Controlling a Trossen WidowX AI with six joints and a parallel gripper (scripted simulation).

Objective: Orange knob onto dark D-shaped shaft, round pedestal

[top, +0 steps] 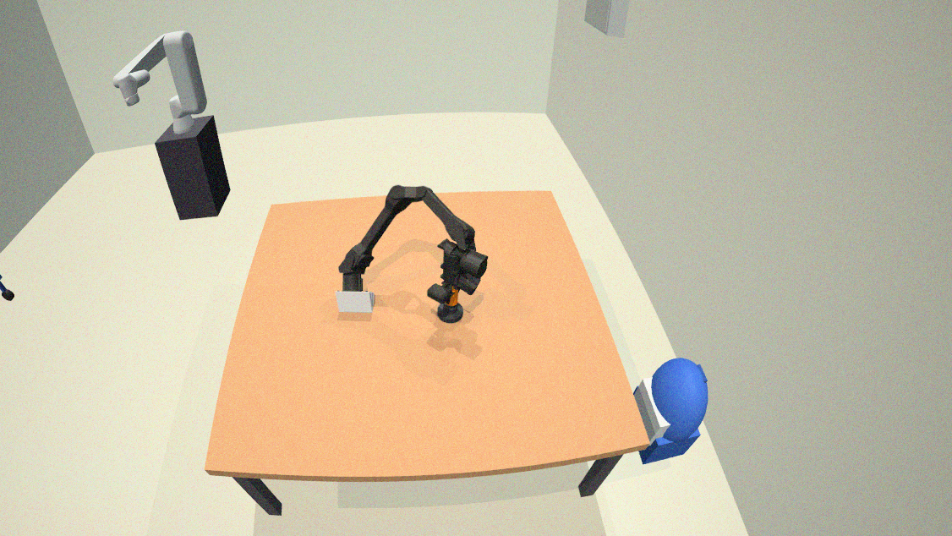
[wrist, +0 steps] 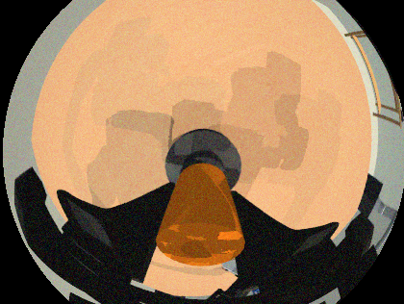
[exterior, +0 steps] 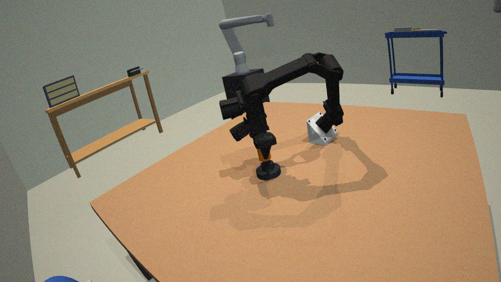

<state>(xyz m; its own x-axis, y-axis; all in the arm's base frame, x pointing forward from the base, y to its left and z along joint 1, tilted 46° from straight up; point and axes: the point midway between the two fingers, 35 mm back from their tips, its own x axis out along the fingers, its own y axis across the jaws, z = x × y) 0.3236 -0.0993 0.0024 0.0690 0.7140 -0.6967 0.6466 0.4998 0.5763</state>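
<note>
Right now my gripper tip is 4 cm above the dark round pedestal. From my gripper tip the other things lie so: orange knob: 2 cm above.
</note>
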